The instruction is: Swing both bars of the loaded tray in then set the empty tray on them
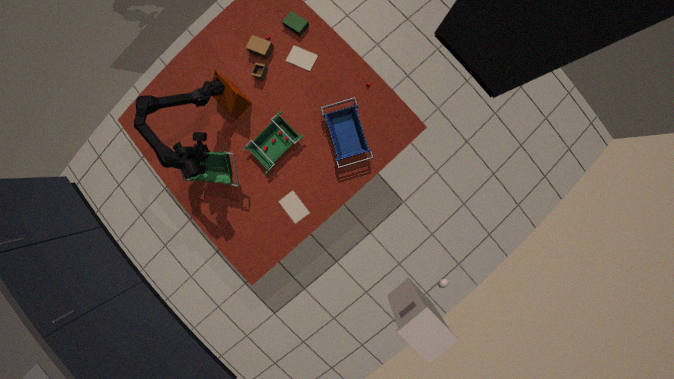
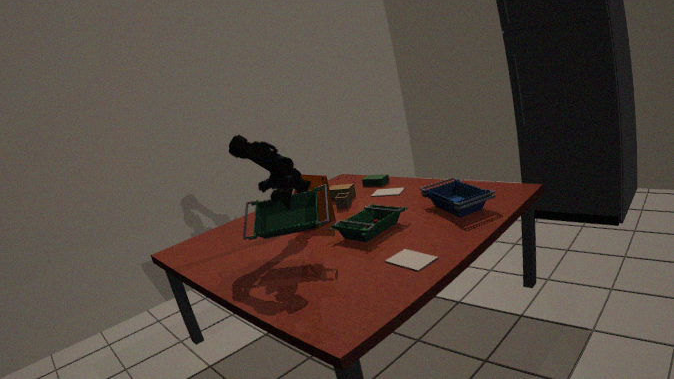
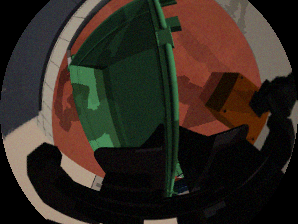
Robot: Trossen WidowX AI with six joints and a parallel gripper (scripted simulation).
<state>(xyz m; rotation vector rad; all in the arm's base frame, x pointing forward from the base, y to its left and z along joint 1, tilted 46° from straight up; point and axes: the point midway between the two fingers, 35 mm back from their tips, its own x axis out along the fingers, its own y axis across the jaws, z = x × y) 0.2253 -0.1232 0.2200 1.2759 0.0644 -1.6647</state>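
My gripper tip is 50 mm to the left of the green tray and 50 mm short of it. The rest, counted from my gripper tip: tan box: 520 mm to the left, 320 mm behind, 140 mm below; then green block: 760 mm to the left, 310 mm behind, 150 mm below.
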